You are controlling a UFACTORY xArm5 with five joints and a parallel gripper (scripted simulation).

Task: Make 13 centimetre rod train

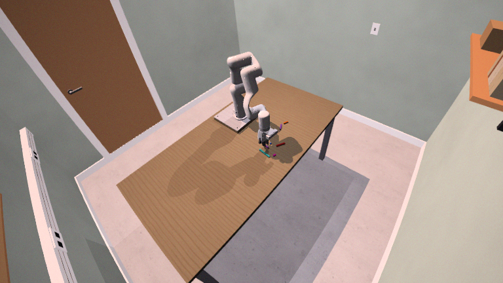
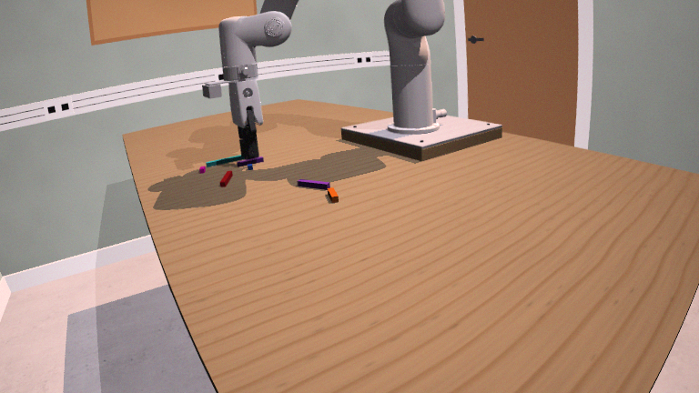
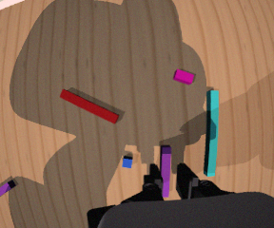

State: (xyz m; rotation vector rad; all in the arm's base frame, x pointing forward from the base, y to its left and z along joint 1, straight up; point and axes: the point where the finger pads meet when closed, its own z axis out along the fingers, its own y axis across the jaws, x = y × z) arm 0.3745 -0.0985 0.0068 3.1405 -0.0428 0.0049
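My gripper is now 4 cm to the right of the blue rod, 3 cm above it and 1 cm short of it. The rest, counted from my hand: turquoise rod 6 cm to the right, 4 cm ahead, 3 cm below; magenta rod 11 cm ahead, 3 cm below, 2 cm to the right; red rod 8 cm to the left, 8 cm ahead, 3 cm below.
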